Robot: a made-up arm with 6 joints. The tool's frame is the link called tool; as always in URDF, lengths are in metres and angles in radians. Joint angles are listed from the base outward. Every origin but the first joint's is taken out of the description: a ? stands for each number. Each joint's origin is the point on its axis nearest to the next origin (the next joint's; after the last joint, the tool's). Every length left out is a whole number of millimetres.
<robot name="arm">
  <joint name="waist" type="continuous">
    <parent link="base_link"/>
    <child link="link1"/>
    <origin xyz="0 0 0.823"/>
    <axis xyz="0 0 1"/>
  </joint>
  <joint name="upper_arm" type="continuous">
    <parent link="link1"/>
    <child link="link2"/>
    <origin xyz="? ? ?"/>
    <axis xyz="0 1 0"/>
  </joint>
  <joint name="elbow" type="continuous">
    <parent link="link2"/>
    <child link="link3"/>
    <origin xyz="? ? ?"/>
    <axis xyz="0 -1 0"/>
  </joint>
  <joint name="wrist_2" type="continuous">
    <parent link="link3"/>
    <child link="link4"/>
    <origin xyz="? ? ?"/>
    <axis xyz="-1 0 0"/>
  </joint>
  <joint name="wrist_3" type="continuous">
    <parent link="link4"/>
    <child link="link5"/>
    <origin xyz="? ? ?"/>
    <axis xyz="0 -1 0"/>
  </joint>
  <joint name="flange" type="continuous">
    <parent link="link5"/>
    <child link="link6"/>
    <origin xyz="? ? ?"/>
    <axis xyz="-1 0 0"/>
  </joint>
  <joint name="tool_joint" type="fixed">
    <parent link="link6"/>
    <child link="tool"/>
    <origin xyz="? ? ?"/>
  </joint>
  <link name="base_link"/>
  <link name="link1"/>
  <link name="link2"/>
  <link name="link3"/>
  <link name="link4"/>
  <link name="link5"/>
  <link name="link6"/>
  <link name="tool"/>
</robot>
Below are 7 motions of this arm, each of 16 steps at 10 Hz.
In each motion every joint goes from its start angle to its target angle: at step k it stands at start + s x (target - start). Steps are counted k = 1, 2, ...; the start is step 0. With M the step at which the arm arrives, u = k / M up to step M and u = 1 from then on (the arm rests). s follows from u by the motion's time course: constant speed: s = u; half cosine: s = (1 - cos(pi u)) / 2; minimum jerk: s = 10 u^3 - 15 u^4 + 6 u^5.
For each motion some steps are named. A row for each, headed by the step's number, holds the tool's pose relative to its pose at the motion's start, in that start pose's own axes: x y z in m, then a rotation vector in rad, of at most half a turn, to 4 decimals.
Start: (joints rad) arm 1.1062 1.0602 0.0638 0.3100 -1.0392 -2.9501
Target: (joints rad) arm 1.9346 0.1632 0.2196 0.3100 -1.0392 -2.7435
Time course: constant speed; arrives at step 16
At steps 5, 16:
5: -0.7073 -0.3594 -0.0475 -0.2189 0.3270 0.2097
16: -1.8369 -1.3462 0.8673 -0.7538 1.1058 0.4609

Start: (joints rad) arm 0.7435 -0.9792 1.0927 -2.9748 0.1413 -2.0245
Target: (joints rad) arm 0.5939 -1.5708 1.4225 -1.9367 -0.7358 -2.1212
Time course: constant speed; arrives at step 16
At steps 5, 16:
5: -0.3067 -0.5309 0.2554 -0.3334 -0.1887 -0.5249
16: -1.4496 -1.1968 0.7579 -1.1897 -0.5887 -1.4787

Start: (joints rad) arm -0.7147 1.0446 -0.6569 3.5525 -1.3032 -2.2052
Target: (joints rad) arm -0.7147 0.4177 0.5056 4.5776 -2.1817 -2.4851
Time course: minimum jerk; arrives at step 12
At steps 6, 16:
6: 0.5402 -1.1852 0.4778 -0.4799 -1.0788 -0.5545
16: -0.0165 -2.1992 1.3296 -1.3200 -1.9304 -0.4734

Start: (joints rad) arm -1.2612 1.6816 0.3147 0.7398 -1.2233 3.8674
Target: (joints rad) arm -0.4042 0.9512 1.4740 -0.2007 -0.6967 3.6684
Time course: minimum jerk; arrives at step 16
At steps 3, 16:
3: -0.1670 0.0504 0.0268 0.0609 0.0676 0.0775
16: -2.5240 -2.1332 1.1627 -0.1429 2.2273 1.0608

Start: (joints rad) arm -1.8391 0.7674 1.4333 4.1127 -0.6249 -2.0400
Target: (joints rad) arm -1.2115 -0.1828 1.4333 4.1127 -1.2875 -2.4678
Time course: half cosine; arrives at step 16
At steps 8, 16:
8: 0.0593 -1.2264 -0.2384 0.1778 -0.0939 -0.8408
16: -0.6353 -2.0224 -0.7330 0.1676 -0.1739 -1.6140

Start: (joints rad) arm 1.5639 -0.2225 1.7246 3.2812 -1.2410 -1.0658
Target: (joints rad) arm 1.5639 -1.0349 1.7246 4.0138 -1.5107 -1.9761
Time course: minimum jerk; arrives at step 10
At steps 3, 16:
3: 0.2715 -0.1213 -0.1007 0.0867 -0.0235 -0.2022
16: 1.2033 -1.1364 -0.7959 0.2697 -0.5565 -0.9995

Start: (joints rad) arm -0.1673 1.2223 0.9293 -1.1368 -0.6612 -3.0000
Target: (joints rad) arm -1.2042 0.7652 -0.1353 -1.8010 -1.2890 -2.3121
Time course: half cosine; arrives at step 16
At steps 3, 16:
3: -0.1134 0.1615 -0.0991 0.0570 0.0017 0.0092
16: -1.6441 1.5399 0.1282 0.5223 0.5332 -0.3543

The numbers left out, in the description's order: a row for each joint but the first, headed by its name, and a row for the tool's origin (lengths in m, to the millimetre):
upper_arm: 0.141 0 0
elbow: 0 0 0.739
wrist_2: 1.594 0 0.252
wrist_3: 0 0 0
flange: 0.119 0 0
tool: 0 0 0

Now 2 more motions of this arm.
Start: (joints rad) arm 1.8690 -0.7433 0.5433 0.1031 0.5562 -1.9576
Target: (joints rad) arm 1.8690 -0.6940 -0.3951 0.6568 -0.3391 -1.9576
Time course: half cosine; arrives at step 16
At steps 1, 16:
1: -0.0058 -0.0160 0.0044 -0.0040 -0.0034 -0.0181
16: -1.3205 -1.0708 0.2872 -0.5162 -0.2391 -1.8351

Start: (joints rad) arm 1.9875 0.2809 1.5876 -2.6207 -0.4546 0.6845
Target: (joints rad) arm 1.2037 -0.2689 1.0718 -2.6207 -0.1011 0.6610
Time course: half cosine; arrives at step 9
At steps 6, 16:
6: 0.0482 0.3609 -0.0120 -0.5690 -0.2104 -0.2307
16: 0.0514 0.4369 -0.0903 -0.7632 -0.2937 -0.2766

